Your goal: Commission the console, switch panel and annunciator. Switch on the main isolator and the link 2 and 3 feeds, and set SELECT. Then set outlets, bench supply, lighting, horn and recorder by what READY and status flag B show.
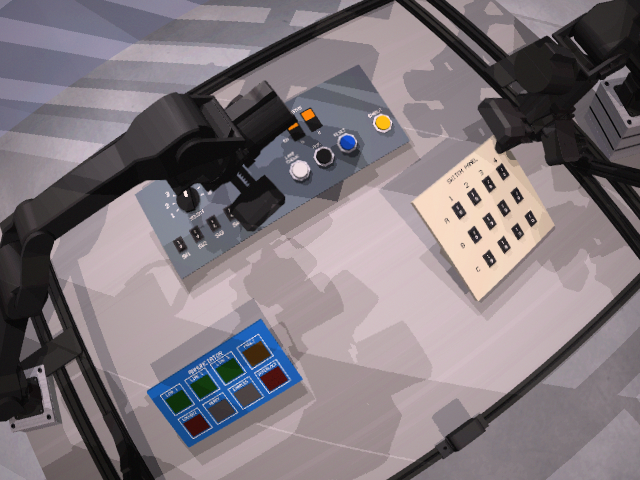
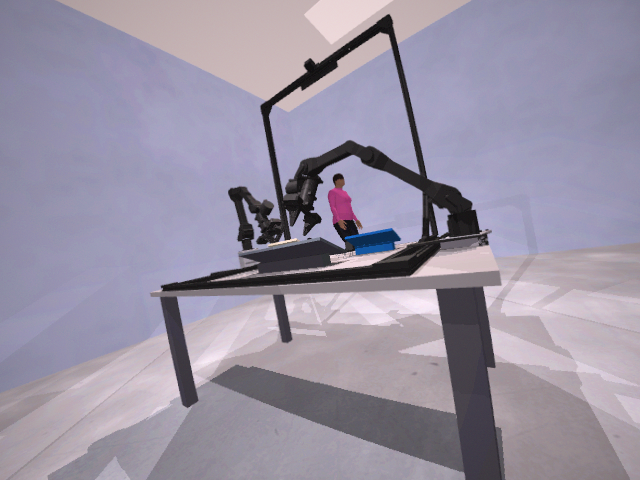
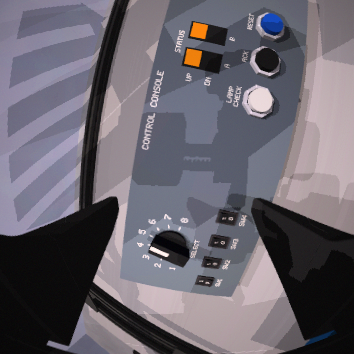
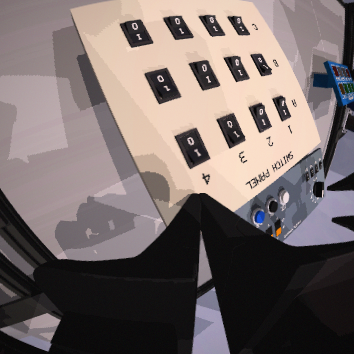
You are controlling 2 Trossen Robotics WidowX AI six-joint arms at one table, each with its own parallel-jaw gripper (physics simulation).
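Frame: origin at the left arm's base, x ahead, y right, z down, level; centimetres.
Seen in the pictures: left gripper, fingertip midpoint: (image 2: 298, 231) (image 3: 185, 204) (image 4: 329, 204); right gripper, fingertip midpoint: (image 1: 497, 151) (image 4: 197, 199); left arm's base at its link origin: (image 1: 26, 398) (image 2: 465, 234) (image 4: 347, 121); right arm's base at its link origin: (image 1: 634, 99) (image 2: 248, 250).
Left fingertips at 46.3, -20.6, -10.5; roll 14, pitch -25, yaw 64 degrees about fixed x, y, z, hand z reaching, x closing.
Note:
Offsets run from my left fingertips to a thing's top centre, as dx, dy, dz. "spot": to the spot under its first point.
The control console (image 1: 356, 98) (image 3: 200, 135) carries the SELECT knob {-7.7, -0.3, +3.2} (image 1: 187, 199) (image 3: 169, 248), its white mark near 3 and 4. Status flags A {spot: +10.5, -5.9, +5.5} (image 3: 202, 60) and B {spot: +13.5, -6.6, +5.5} (image 3: 208, 33) show orange at UP. The switch panel (image 1: 439, 206) (image 4: 115, 75) has rocker rows A to C; I cannot tell every rocker's side. On the annunciator {-10.7, +26.5, +5.0} (image 1: 295, 376) (image 2: 372, 238), the READY tile {spot: -11.8, +30.7, +8.5} (image 1: 221, 410) looks dim grey. My left gripper (image 3: 185, 204) (image 2: 299, 229) is open and empty above the console. My right gripper (image 4: 197, 199) is shut, empty, near the switch panel's top edge by column 4.
White LAMP CHECK {+9.4, +0.3, +6.6} (image 1: 299, 170), black ACK {+13.5, -0.7, +6.6} (image 1: 324, 156), blue RESET {+17.6, -1.7, +6.6} (image 1: 347, 143) and yellow {+24.0, -3.3, +6.6} (image 1: 382, 122) buttons line the console. SW1 {-11.0, +5.1, +7.5} (image 3: 205, 281) to SW4 {-2.3, +3.0, +7.2} (image 3: 227, 218) lie beside the knob. A black frame surrounds the work area. A person in pink (image 2: 341, 205) stands beyond the table.

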